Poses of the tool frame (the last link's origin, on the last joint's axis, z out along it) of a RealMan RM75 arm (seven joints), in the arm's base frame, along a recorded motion.
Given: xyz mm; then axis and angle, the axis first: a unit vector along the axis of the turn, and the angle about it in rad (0 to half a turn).
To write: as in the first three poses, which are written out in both.
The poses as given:
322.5 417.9 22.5 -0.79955 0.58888 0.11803 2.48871
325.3 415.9 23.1 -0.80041 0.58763 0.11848 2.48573
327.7 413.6 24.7 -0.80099 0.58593 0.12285 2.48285
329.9 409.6 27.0 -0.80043 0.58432 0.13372 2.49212
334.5 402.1 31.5 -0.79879 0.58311 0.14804 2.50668
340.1 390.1 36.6 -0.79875 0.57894 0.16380 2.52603
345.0 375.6 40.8 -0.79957 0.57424 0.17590 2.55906
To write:
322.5 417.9 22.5 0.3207 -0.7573 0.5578 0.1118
325.3 415.9 23.1 0.3221 -0.7578 0.5563 0.1122
327.7 413.6 24.7 0.3234 -0.7579 0.5544 0.1162
329.9 409.6 27.0 0.3191 -0.7586 0.5538 0.1267
334.5 402.1 31.5 0.3122 -0.7589 0.5540 0.1406
340.1 390.1 36.6 0.3029 -0.7612 0.5517 0.1561
345.0 375.6 40.8 0.2872 -0.7659 0.5501 0.1685

